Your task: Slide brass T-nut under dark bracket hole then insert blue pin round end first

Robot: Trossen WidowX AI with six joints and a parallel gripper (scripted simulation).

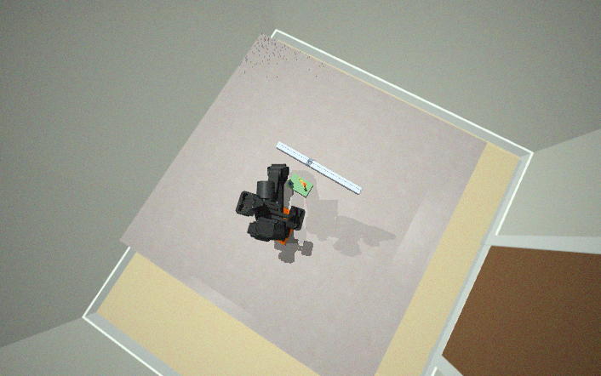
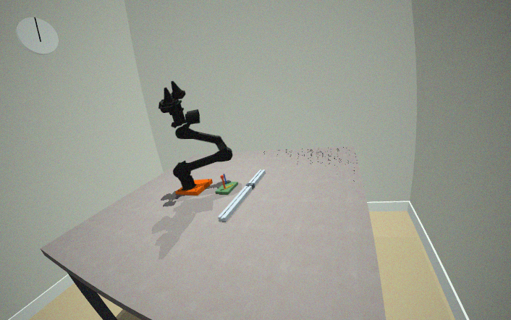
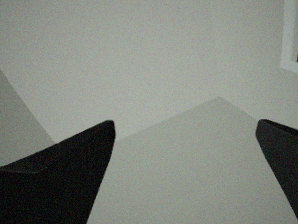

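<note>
Now: gripper tip 50 cm above the brass T-nut, 17 cm short of it and 4 cm to the right of it. Also, from my gripper tip: blue pin (52 cm below, 14 cm ahead, 9 cm to the left); then green tray (54 cm below, 15 cm ahead, 7 cm to the left); then aluminum rail (53 cm below, 28 cm ahead, 4 cm to the left).
</note>
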